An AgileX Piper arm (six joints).
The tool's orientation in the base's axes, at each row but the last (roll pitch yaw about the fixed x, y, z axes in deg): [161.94, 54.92, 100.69]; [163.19, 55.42, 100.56]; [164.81, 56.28, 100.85]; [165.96, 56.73, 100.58]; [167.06, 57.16, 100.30]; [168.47, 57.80, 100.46]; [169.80, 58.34, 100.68]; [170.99, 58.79, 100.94]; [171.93, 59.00, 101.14]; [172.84, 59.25, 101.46]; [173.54, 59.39, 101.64]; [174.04, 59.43, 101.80]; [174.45, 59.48, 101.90]
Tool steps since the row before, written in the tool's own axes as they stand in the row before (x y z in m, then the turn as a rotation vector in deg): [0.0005, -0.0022, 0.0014, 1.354, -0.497, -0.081]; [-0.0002, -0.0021, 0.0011, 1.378, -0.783, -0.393]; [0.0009, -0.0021, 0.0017, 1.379, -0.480, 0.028]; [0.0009, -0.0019, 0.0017, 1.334, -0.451, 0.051]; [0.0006, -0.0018, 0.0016, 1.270, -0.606, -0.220]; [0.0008, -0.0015, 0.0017, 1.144, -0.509, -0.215]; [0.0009, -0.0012, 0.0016, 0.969, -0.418, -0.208]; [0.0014, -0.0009, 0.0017, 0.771, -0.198, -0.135]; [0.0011, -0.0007, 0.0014, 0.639, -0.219, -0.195]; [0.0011, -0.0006, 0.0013, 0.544, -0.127, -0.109]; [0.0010, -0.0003, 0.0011, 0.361, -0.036, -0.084]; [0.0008, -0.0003, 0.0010, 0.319, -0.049, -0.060]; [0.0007, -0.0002, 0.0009, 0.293, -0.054, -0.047]
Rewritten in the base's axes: [-0.0014, -0.0016, -0.0016, -0.622, 0.610, -1.152]; [-0.0014, -0.0018, -0.0008, -1.015, 0.732, -1.050]; [-0.0013, -0.0016, -0.0020, -0.568, 0.541, -1.232]; [-0.0012, -0.0015, -0.0019, -0.528, 0.511, -1.203]; [-0.0011, -0.0016, -0.0016, -0.765, 0.628, -1.024]; [-0.0009, -0.0014, -0.0017, -0.660, 0.592, -0.910]; [-0.0007, -0.0012, -0.0017, -0.555, 0.526, -0.756]; [-0.0005, -0.0009, -0.0021, -0.305, 0.437, -0.606]; [-0.0004, -0.0008, -0.0017, -0.330, 0.412, -0.464]; [-0.0003, -0.0007, -0.0016, -0.208, 0.323, -0.420]; [-0.0001, -0.0005, -0.0014, -0.095, 0.238, -0.270]; [-0.0001, -0.0005, -0.0012, -0.097, 0.194, -0.247]; [0.0000, -0.0004, -0.0011, -0.095, 0.169, -0.231]
